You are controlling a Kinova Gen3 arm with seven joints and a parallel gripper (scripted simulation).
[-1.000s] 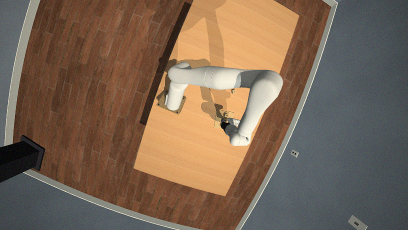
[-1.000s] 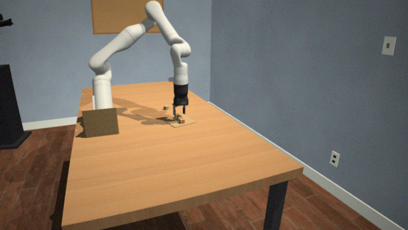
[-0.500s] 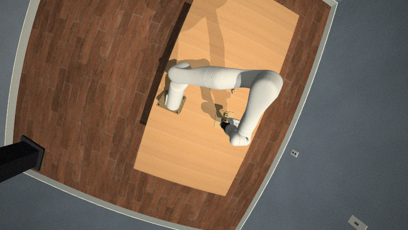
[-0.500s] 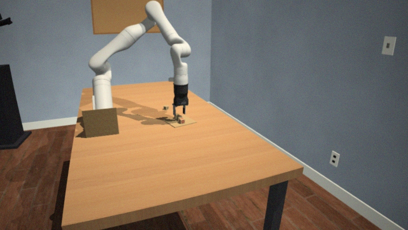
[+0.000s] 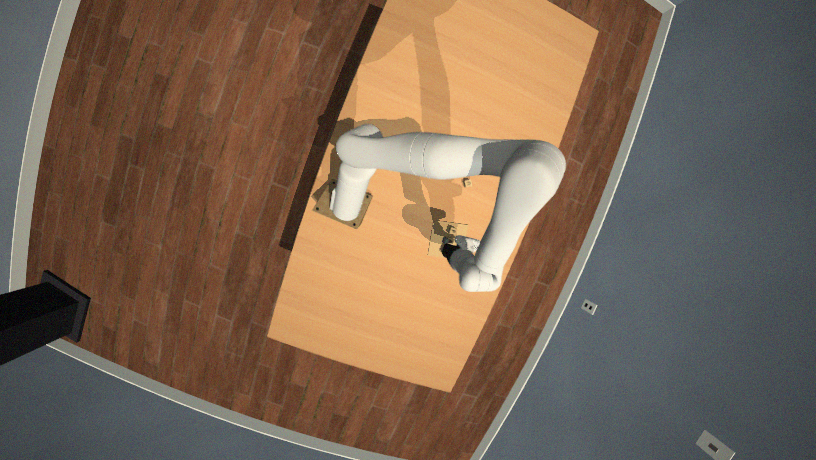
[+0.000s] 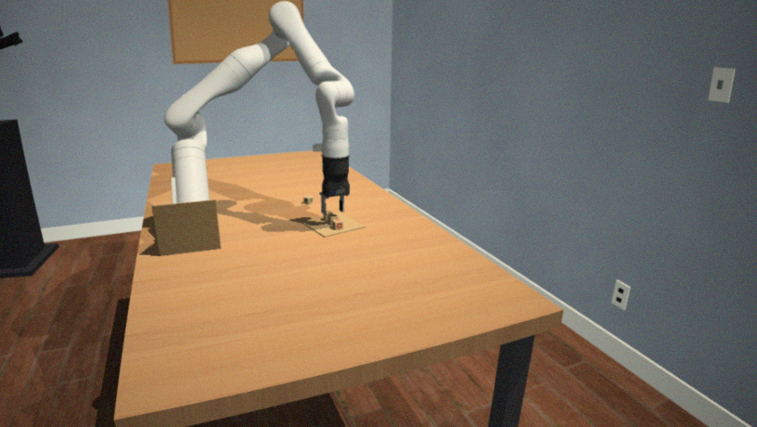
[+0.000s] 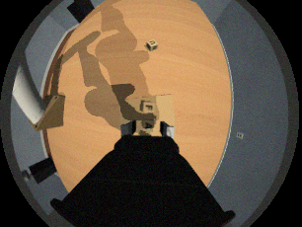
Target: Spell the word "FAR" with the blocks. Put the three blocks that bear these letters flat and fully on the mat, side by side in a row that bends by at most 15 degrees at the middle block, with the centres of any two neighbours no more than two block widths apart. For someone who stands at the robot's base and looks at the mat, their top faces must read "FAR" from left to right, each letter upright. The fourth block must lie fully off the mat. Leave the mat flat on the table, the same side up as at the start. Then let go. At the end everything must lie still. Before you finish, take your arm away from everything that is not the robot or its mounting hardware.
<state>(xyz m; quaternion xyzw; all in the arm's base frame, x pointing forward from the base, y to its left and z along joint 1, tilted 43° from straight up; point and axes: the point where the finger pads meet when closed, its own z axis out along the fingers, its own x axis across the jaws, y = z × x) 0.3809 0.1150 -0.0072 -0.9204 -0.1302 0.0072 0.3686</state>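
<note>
Right now my hand is 50 mm above the tan mat.
</note>
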